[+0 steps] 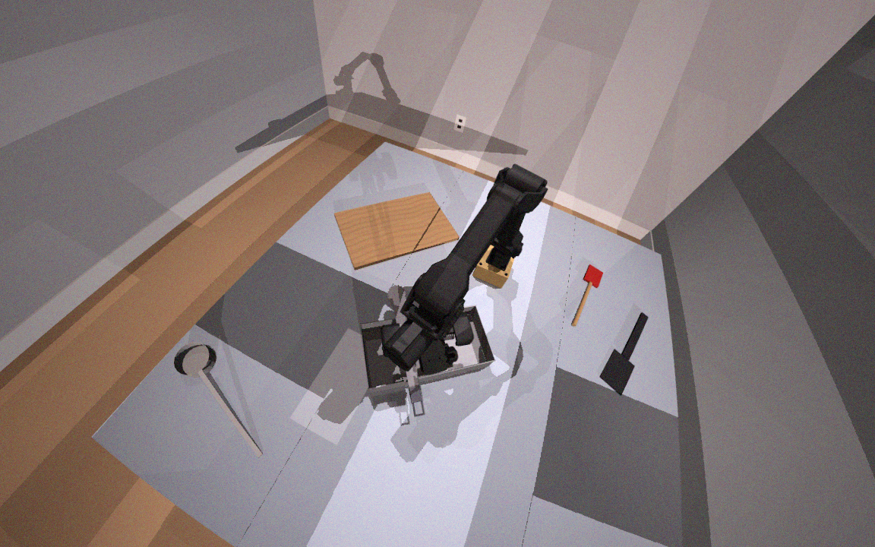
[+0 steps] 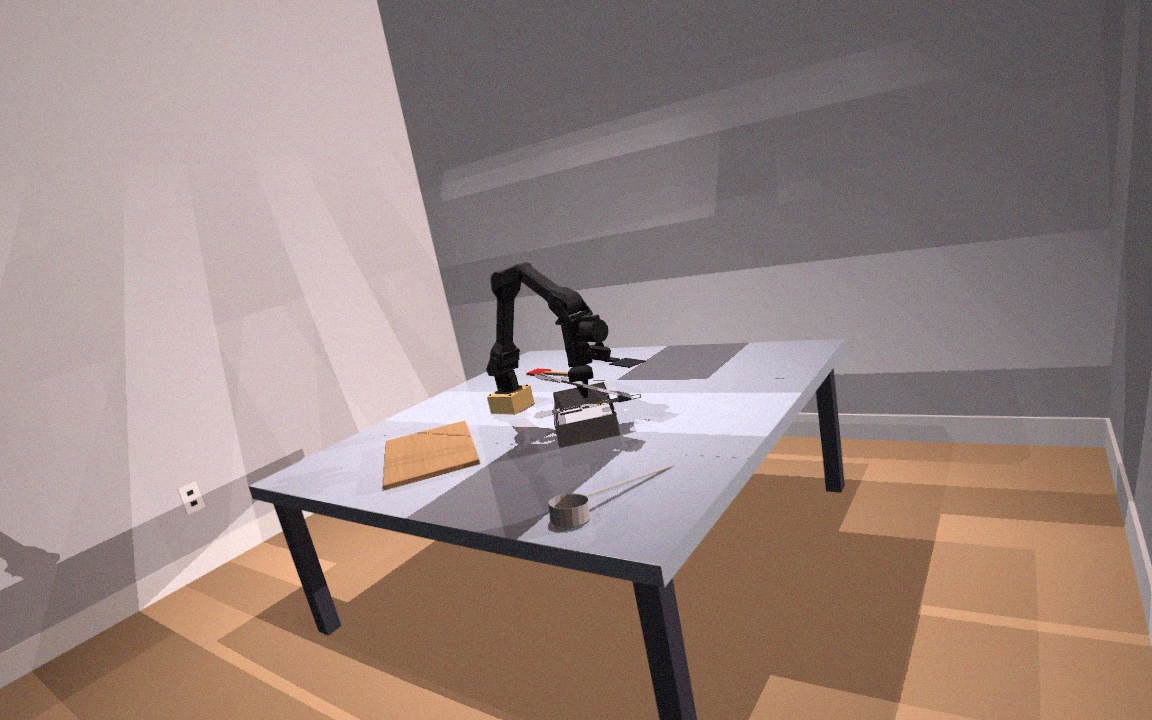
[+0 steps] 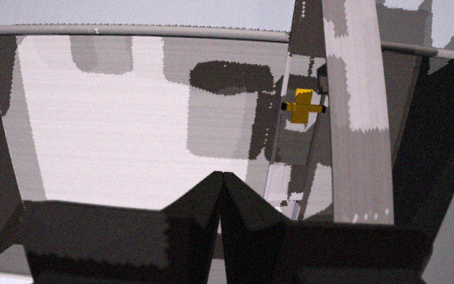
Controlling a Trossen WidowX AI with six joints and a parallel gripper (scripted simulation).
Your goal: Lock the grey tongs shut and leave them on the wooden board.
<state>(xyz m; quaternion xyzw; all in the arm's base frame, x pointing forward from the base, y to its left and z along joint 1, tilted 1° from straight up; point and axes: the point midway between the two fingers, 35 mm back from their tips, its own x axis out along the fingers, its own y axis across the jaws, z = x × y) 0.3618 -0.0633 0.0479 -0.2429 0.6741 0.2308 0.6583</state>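
Right now my gripper tip is 5 cm short of the yellow piece and 1 cm above it. Round my gripper tip: wooden board 34 cm behind, 29 cm to the right, 6 cm below; black spatula 55 cm to the left, 31 cm behind, 7 cm below; roasting tin 4 cm below, 2 cm behind.
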